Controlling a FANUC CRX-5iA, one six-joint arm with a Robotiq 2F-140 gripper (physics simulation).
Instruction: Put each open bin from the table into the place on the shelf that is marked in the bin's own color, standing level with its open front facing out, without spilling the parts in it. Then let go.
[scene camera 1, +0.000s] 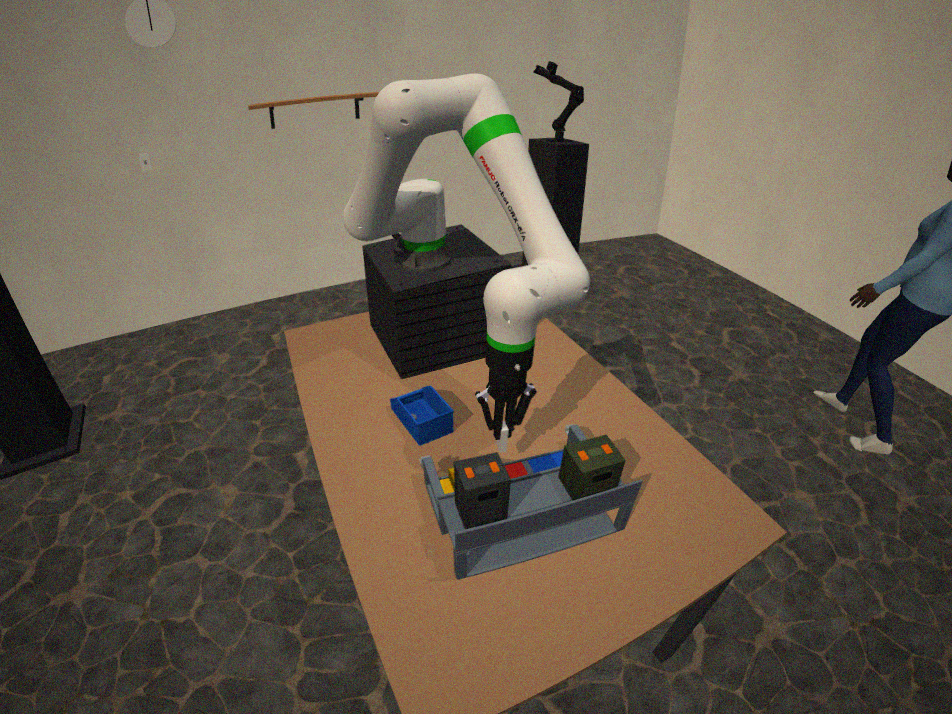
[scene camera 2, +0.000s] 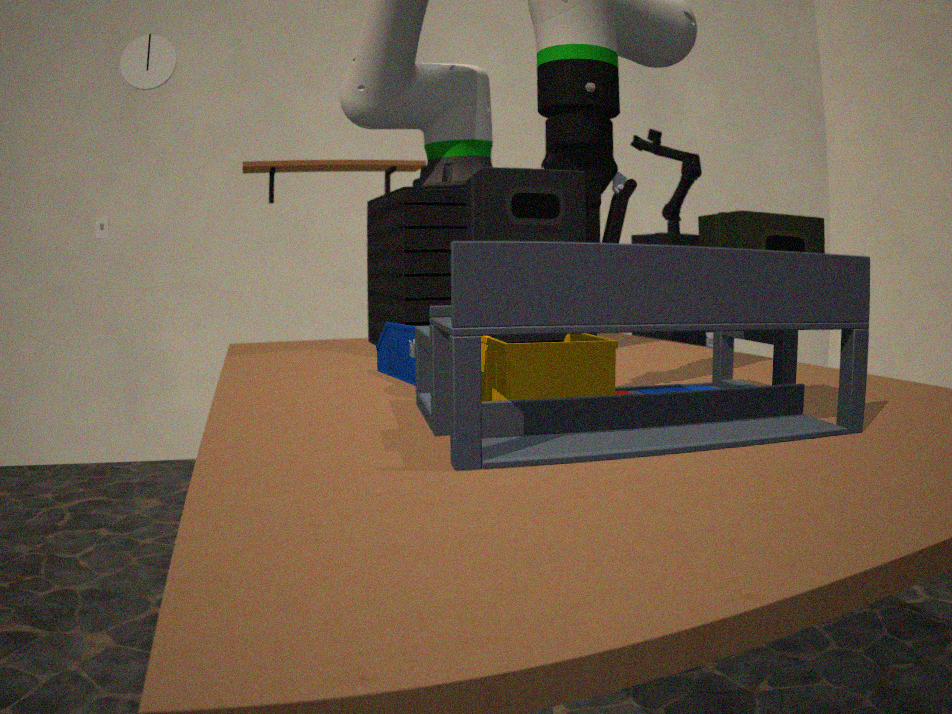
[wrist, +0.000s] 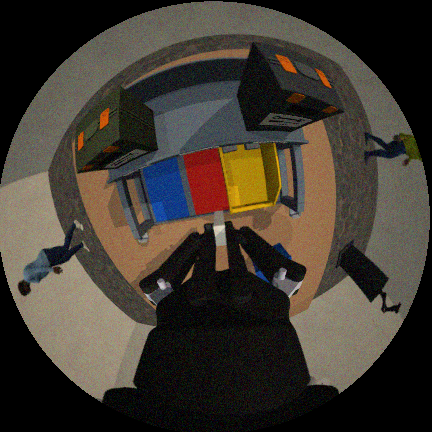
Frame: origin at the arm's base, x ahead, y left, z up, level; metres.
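Seen in the pictures: gripper, between the fingertips: (scene camera 1: 501, 447) (wrist: 219, 218); arm's base, origin of its link: (scene camera 1: 425, 261) (scene camera 2: 460, 189).
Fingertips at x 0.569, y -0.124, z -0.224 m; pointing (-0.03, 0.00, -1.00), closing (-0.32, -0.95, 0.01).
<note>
Pixels of each thing's middle, then the offset from my fingertips to it. "pt": a spot on its surface instead.
- yellow bin, a spot on its surface: (scene camera 2: 557, 368) pt dz -0.020, dx +0.135, dy -0.117 m
- grey shelf, a spot on its surface: (scene camera 2: 653, 288) (scene camera 1: 535, 523) pt dz +0.050, dx +0.239, dy -0.097 m
- blue bin, a spot on its surface: (scene camera 2: 395, 353) pt dz -0.044, dx -0.263, dy -0.120 m
- black case, middle of its body: (scene camera 2: 524, 245) (wrist: 280, 94) (scene camera 1: 481, 491) dz +0.084, dx +0.141, dy -0.152 m
- dark green case, middle of its body: (scene camera 2: 761, 266) (wrist: 114, 134) (scene camera 1: 590, 469) dz +0.071, dx +0.208, dy +0.069 m
The yellow bin (scene camera 1: 452, 473) (scene camera 2: 557, 368) (wrist: 250, 175) stands in the lower tier of the grey shelf (scene camera 1: 538, 522) (scene camera 2: 653, 288) (wrist: 190, 110), at its yellow-marked end. It looks level; small grey shapes show at its back. Beside it are the bare red place (scene camera 1: 515, 469) (wrist: 205, 182) and blue place (scene camera 1: 547, 461) (wrist: 165, 190). The blue bin (scene camera 1: 434, 426) (scene camera 2: 395, 353) (wrist: 282, 251) stands on the table, apart from the shelf, partly hidden by the fingers in the wrist view. My gripper (scene camera 1: 503, 436) (wrist: 219, 218) is shut, with pale tips, above the shelf's front edge near the red place, holding no bin.
A black case (scene camera 1: 482, 491) (scene camera 2: 526, 203) (wrist: 290, 87) and a dark green case (scene camera 1: 592, 464) (scene camera 2: 761, 230) (wrist: 117, 130) stand on the shelf's upper board. The shelf's end posts flank the places. A person in light blue (scene camera 1: 922, 268) (wrist: 40, 265) is beyond the table.
</note>
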